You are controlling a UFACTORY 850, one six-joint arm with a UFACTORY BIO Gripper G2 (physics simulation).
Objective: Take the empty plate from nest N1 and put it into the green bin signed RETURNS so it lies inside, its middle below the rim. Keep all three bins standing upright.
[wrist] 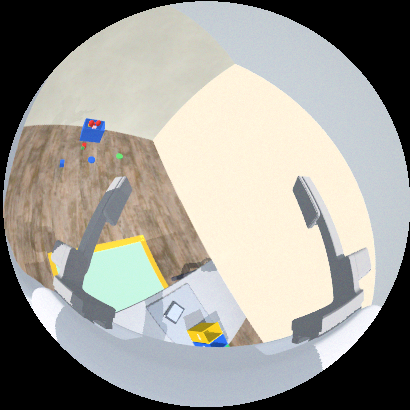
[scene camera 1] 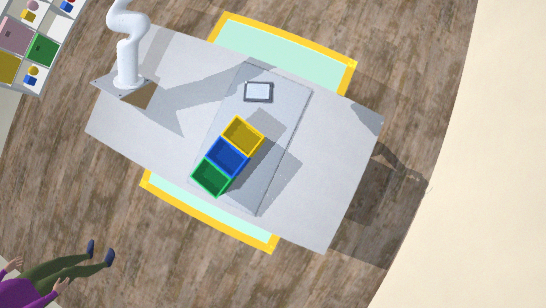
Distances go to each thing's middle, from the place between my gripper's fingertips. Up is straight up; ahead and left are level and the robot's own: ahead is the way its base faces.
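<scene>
Yellow bin (scene camera 1: 239,133): my hand is 540 mm short of it, 650 mm to the left of it and 850 mm above it. Green bin (scene camera 1: 211,178): 910 mm to the right of my hand, 500 mm ahead of it, 850 mm below it. Blue bin (scene camera 1: 224,155): well ahead of my hand, far to the right of it and a long way below it.
</scene>
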